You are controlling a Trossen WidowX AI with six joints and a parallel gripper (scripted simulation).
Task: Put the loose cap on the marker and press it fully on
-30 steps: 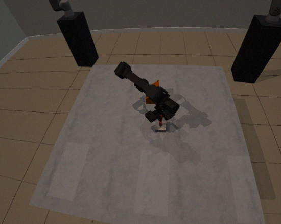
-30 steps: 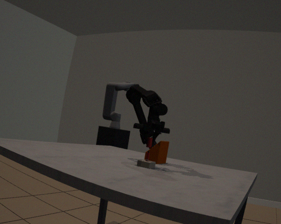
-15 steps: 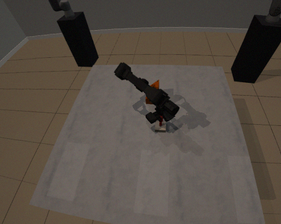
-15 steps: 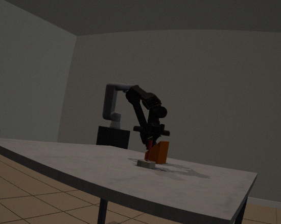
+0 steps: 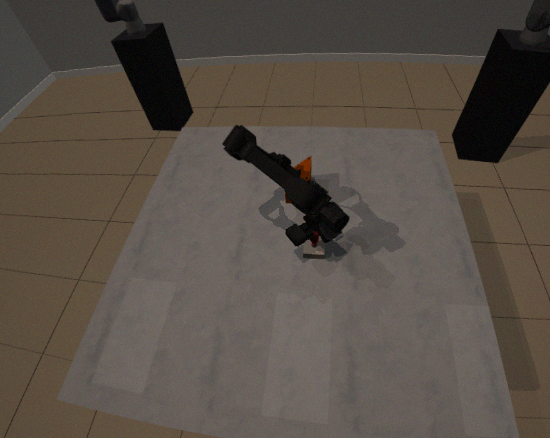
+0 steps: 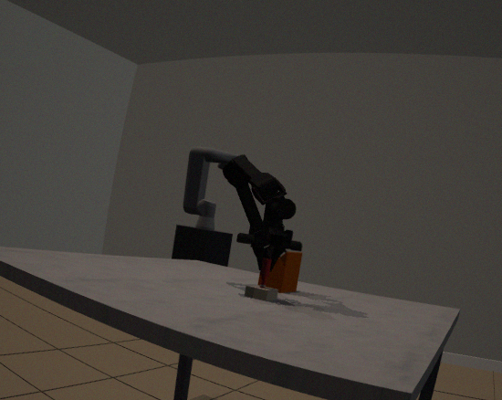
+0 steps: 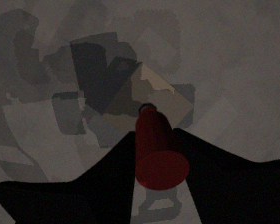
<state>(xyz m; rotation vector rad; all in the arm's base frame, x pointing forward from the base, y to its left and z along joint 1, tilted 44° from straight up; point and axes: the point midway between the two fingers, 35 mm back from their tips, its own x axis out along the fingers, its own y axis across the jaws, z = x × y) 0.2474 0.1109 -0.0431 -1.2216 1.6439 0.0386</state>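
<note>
Right now the holder block is 7 cm below my gripper tip. Also, from my gripper tip: red cap 1 cm above.
</note>
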